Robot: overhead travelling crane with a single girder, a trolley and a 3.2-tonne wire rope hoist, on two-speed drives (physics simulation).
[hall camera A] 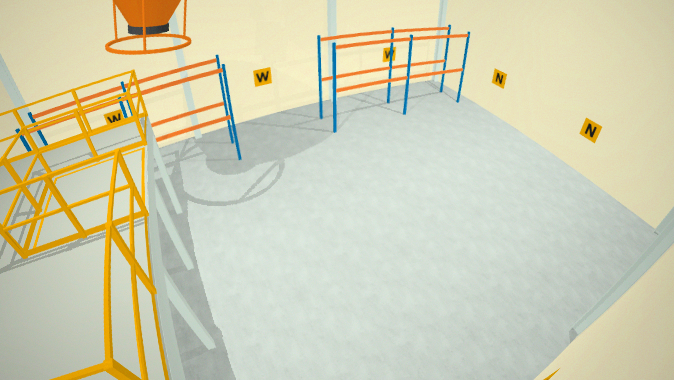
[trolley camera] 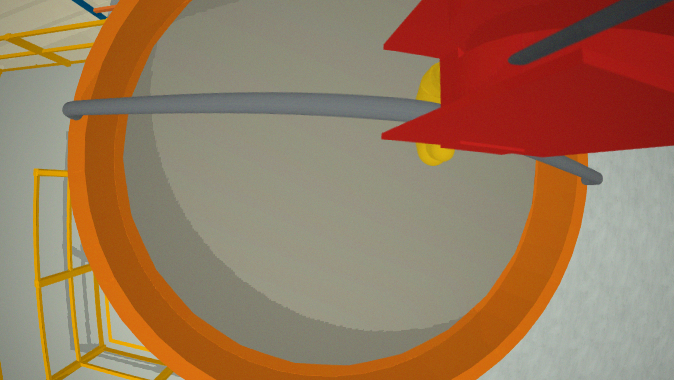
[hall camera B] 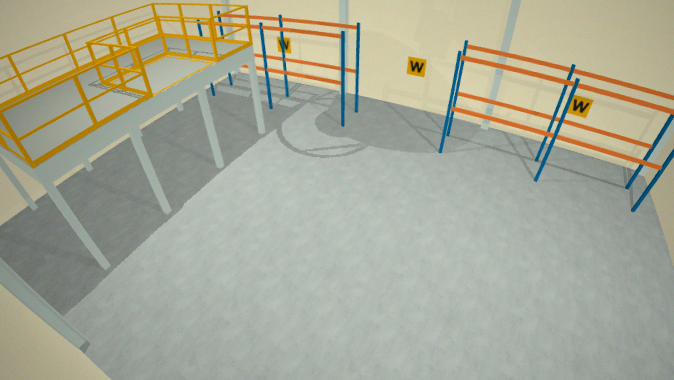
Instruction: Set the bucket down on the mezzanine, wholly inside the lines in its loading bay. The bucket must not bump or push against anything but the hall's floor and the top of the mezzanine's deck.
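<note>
The orange bucket (hall camera A: 150, 11) (trolley camera: 95, 165) hangs upright in the air; its base ring shows at the upper left in the hall camera A view, above the racks. It does not show in the hall camera B view. My gripper, the yellow hook (trolley camera: 435, 154) under the red hook block (trolley camera: 525, 110), carries the bucket's grey bail (trolley camera: 250, 103). The mezzanine (hall camera A: 55, 310) (hall camera B: 170, 95) (trolley camera: 30, 125) stands at the left. Thin yellow lines (trolley camera: 125, 344) mark its loading bay. In the trolley view, the bucket's rim hides most of the bay.
Yellow guard rails (hall camera A: 108, 295) (hall camera B: 86, 100) (trolley camera: 36, 225) stand along the mezzanine's edge and beside the bay. Blue and orange racks (hall camera A: 334, 90) (hall camera B: 343, 80) stand along the W wall. The bucket's shadow falls on the floor between the mezzanine and the racks.
</note>
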